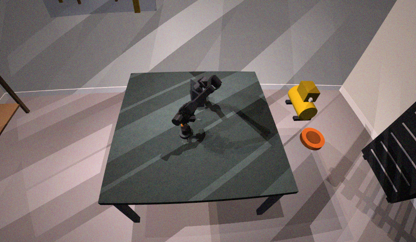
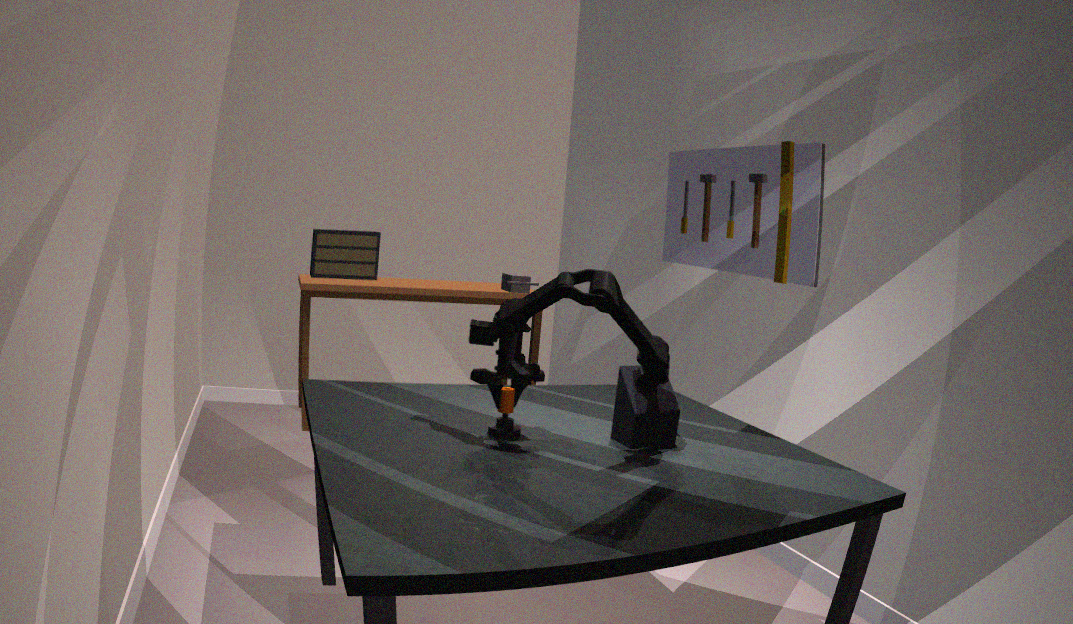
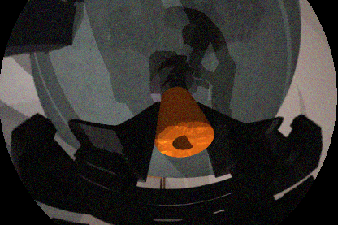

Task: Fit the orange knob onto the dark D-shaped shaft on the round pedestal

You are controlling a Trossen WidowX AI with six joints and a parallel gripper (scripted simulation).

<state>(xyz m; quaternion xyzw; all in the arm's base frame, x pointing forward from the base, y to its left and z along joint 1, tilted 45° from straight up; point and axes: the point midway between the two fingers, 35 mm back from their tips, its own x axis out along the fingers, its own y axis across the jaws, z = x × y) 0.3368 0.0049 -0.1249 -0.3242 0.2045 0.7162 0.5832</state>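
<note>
My gripper tip is now 2 cm below the orange knob. Round my gripper tip: round pedestal: 4 cm below.
</note>
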